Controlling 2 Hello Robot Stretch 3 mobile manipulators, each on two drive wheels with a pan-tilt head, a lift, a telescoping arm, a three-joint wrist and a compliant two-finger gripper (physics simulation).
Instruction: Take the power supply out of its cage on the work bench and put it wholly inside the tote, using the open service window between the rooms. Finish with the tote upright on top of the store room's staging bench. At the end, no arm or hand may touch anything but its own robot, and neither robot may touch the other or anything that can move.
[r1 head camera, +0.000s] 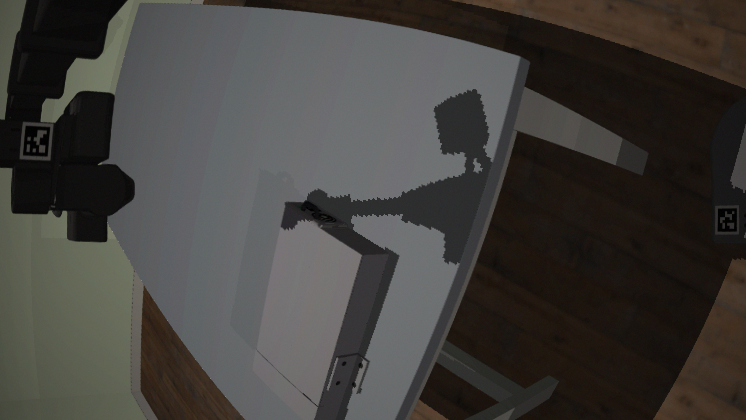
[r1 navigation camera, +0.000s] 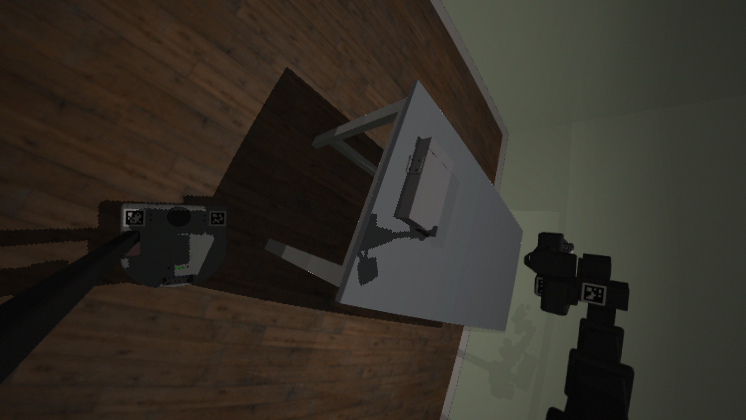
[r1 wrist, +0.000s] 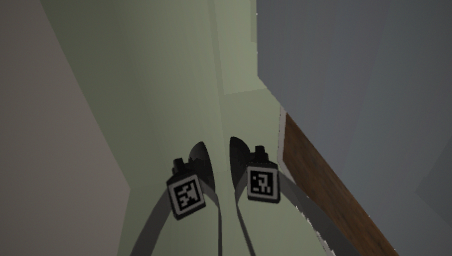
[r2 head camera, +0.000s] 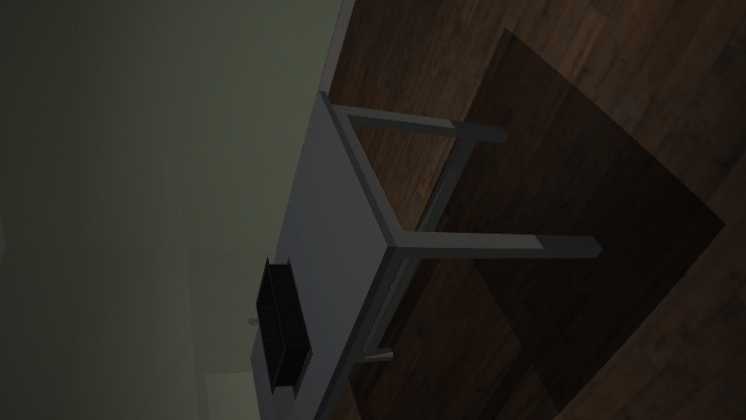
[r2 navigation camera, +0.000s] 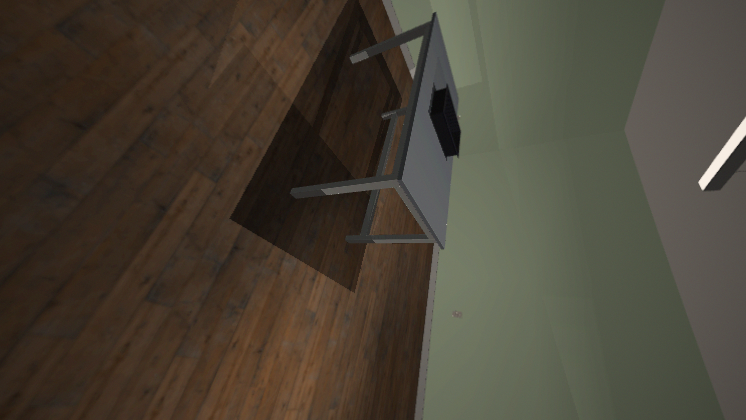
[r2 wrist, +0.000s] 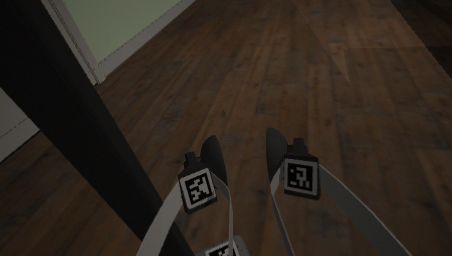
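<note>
The cage (r1 head camera: 308, 292) (r1 navigation camera: 438, 187) is a pale closed box on the grey work bench (r1 head camera: 208, 104) (r1 navigation camera: 469, 276), with a bracket on its long side. The power supply cannot be made out; the cage's cover hides its inside. My r1 gripper (r1 wrist: 221, 165) is shut, a narrow gap between its tips and nothing held; it points toward the wall, off the bench's far edge and apart from the cage. The black tote (r2 head camera: 292, 313) (r2 navigation camera: 444, 122) stands upright on the staging bench (r2 head camera: 334, 208) (r2 navigation camera: 428, 172). My r2 gripper (r2 wrist: 246, 160) is slightly open and empty, above the floor, away from the tote.
The r1 base (r1 navigation camera: 156, 245) stands on the floor beside the work bench, near a bench leg (r1 navigation camera: 308, 260). The r1 arm (r1 navigation camera: 600, 339) is raised beside the bench. The r2 mast (r2 wrist: 95, 115) rises beside its gripper. The staging bench has legs (r2 head camera: 480, 244) facing r2.
</note>
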